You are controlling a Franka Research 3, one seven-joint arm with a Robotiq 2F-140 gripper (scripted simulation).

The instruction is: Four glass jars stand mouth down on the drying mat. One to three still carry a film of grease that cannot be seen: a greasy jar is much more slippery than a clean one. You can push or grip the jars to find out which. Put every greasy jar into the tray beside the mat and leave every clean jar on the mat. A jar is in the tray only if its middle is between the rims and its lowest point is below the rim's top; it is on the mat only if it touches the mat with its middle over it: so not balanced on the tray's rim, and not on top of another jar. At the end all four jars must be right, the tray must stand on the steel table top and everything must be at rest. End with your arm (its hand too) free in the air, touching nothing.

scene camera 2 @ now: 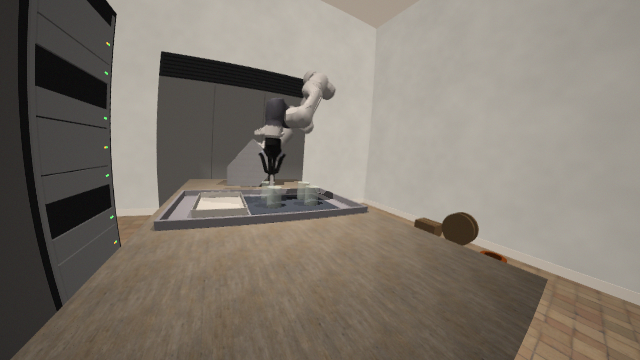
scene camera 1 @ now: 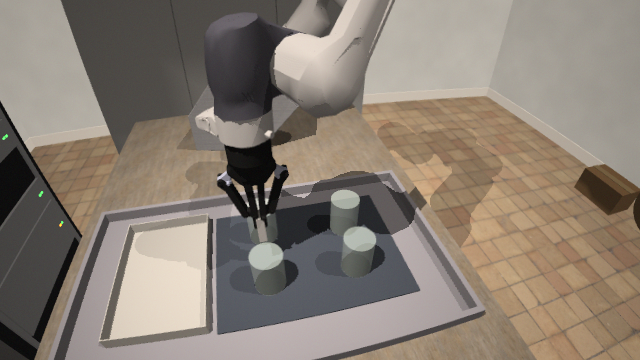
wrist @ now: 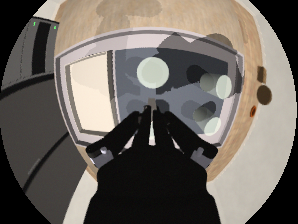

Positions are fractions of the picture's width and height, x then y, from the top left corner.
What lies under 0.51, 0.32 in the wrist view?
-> A glass jar.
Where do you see a dark drying mat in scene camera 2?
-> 0.45, 0.57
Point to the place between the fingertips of the gripper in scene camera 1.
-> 0.41, 0.66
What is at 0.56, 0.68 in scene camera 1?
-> A glass jar.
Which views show the cream tray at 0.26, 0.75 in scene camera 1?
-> Scene camera 2, scene camera 1 and the wrist view: all of them.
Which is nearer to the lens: the glass jar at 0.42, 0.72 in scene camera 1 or the cream tray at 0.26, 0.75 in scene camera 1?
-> The glass jar.
